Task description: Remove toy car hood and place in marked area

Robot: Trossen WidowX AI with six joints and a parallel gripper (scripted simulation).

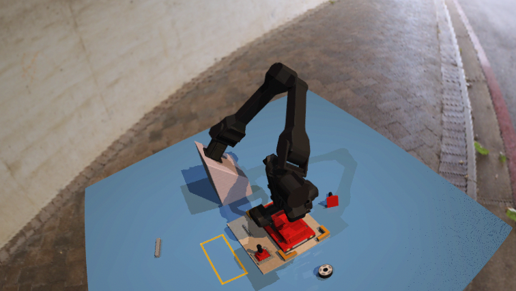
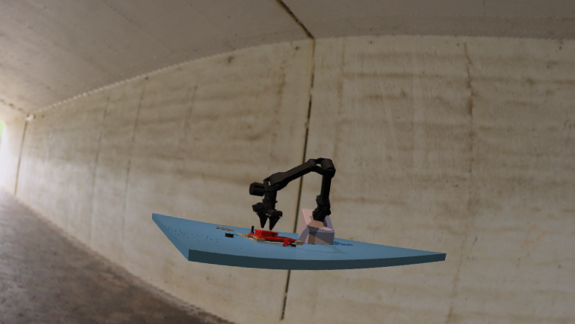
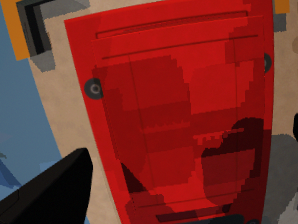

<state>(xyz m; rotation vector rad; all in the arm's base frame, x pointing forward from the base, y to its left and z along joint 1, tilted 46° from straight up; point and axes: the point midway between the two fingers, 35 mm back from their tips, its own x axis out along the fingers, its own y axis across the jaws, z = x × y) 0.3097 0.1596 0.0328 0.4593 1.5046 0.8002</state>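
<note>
The hood lies 2 cm below my gripper tip. Round my gripper tip: wheel (19 cm ahead, 3 cm to the left, 5 cm below).
</note>
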